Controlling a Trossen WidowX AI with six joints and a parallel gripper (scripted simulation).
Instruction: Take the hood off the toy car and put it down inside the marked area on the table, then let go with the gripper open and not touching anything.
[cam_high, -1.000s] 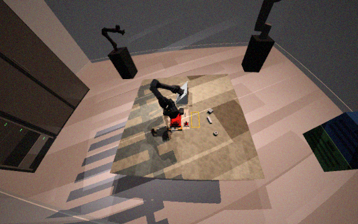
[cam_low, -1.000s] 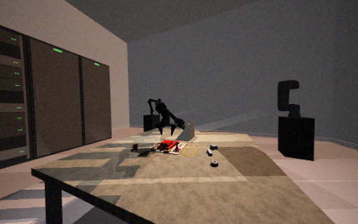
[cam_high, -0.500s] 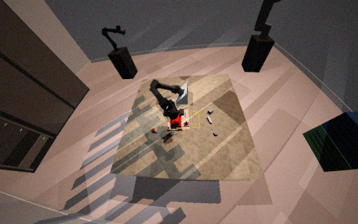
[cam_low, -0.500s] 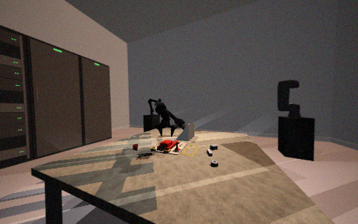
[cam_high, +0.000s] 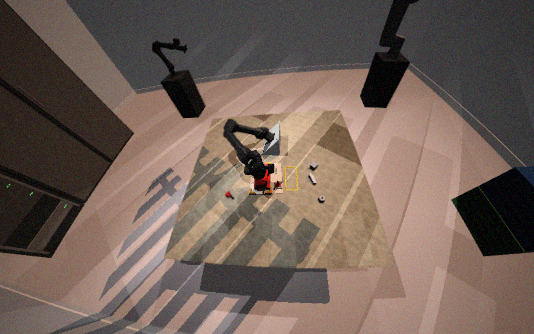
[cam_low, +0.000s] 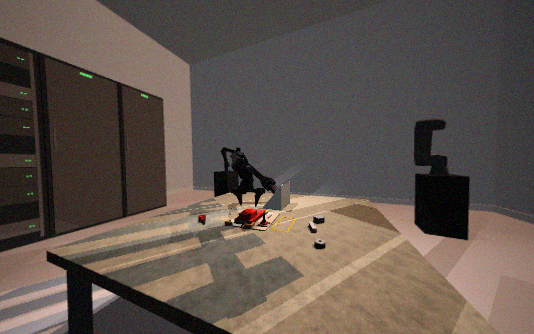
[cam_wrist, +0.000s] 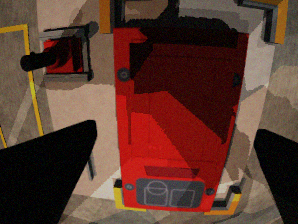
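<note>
Now: gripper tip 40 mm above the red hood.
</note>
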